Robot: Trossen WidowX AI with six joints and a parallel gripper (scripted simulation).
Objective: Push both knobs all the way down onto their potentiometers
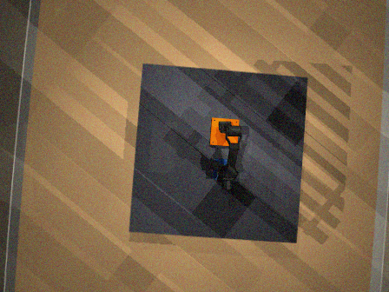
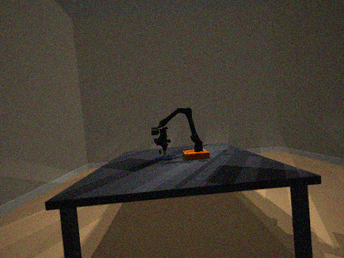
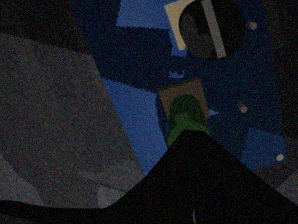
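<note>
The green knob is 1 cm below my gripper tip.
</note>
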